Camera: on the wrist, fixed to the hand. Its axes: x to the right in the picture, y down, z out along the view.
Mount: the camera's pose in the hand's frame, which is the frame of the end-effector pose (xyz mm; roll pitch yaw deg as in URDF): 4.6 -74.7 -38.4 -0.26 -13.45 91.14
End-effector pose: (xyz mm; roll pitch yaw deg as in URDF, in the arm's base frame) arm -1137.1 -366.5 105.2 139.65 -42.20 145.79
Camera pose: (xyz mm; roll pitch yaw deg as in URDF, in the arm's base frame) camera -1196.5 -425.0 94.1 -134.25 -18.79 36.15
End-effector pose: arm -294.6 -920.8 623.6 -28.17 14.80 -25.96
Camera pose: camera -327.0 -998.4 623.8 15.55 13.92 68.98
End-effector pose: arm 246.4 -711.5 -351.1 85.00 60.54 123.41
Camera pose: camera 255.9 -783.6 -393.4 94.80 -30.21 113.62
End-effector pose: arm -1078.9 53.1 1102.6 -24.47 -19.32 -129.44
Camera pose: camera -1147.3 102.0 1100.3 -19.45 10.76 -42.06
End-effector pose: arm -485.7 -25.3 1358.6 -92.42 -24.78 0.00
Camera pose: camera -513.5 -60.5 1429.8 -66.61 64.04 25.92
